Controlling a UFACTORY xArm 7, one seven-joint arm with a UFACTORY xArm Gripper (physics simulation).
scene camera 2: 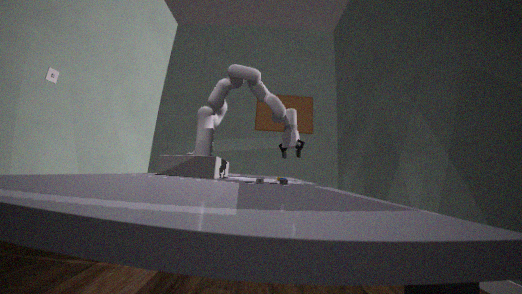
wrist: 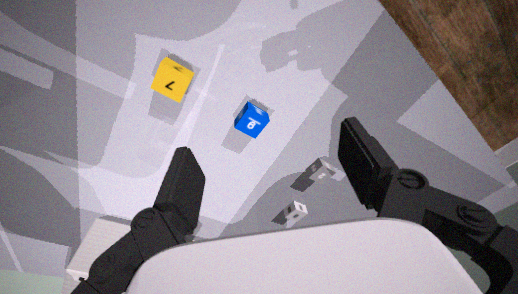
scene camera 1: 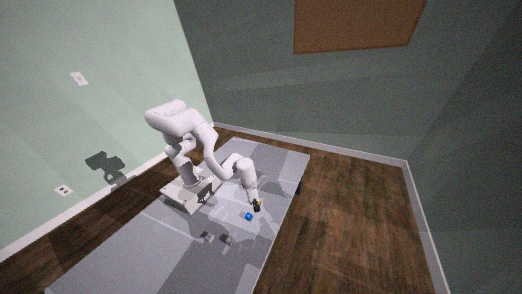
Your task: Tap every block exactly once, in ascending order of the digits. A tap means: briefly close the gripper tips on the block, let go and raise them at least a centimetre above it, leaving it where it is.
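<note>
My gripper [scene camera 1: 257, 208] [scene camera 2: 291, 155] [wrist: 266, 150] is open and empty, well above the table and blocks. A yellow block [scene camera 1: 259, 202] [wrist: 172, 80] reads 7, seen upside down in the wrist view; the gripper partly hides it in scene camera 1. A blue block [scene camera 1: 249, 216] [wrist: 251, 120] seems to bear an underlined 6, upside down, and lies between the fingers' lines of sight, far below them. A grey block [scene camera 1: 229, 240] [wrist: 323, 171] has a small, unclear digit. A white block [scene camera 1: 210, 238] [scene camera 2: 260, 180] [wrist: 296, 210] seems to bear a 0.
The blocks stand apart on the grey table [scene camera 1: 125, 260] [scene camera 2: 125, 220], in patchy shadow. The arm's pale base box [scene camera 1: 175, 196] [scene camera 2: 190, 166] stands on the table, left of the blocks in both scene views. The table edge and wooden floor [scene camera 1: 350, 215] [wrist: 450, 65] lie to their right.
</note>
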